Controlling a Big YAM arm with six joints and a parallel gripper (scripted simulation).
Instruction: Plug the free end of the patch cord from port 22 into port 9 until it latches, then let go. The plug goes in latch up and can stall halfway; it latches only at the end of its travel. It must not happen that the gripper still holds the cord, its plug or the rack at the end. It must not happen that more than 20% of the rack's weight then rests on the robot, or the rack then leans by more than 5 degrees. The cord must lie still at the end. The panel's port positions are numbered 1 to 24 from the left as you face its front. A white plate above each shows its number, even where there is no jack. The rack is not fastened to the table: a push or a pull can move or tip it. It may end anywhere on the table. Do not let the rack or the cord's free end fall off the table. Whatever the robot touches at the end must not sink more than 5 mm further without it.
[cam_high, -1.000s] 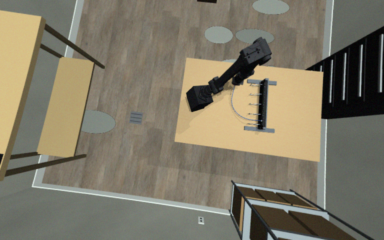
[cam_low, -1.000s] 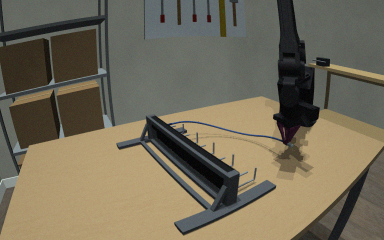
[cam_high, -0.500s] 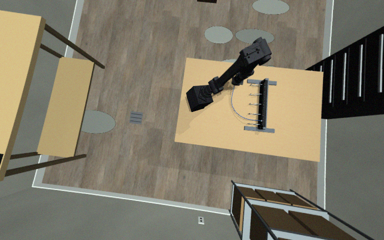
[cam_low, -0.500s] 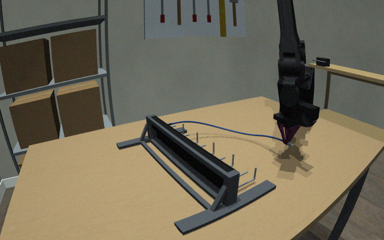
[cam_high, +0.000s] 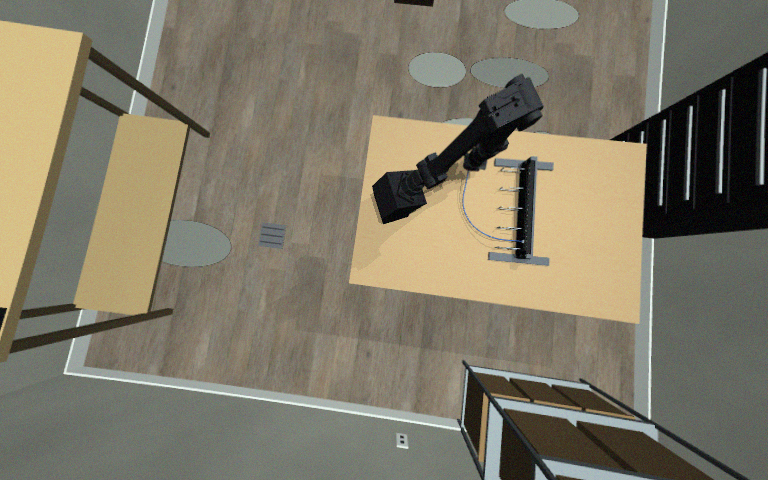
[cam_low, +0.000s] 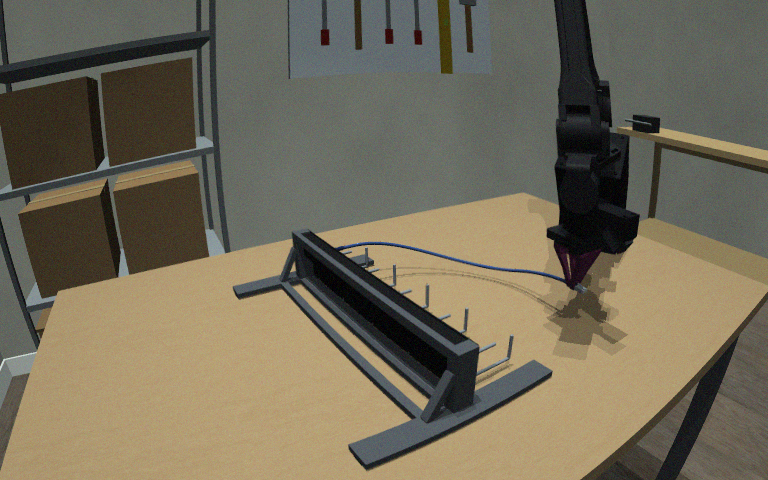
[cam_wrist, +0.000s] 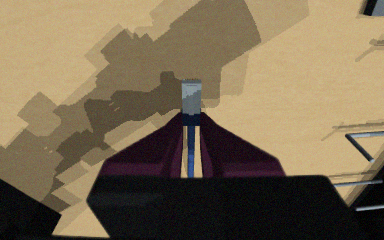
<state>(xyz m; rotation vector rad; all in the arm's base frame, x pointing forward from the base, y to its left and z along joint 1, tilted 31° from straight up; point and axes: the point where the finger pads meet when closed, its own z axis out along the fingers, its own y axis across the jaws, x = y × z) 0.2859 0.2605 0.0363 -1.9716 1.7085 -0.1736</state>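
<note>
The grey plug is 20 mm to the left of my hand.
</note>
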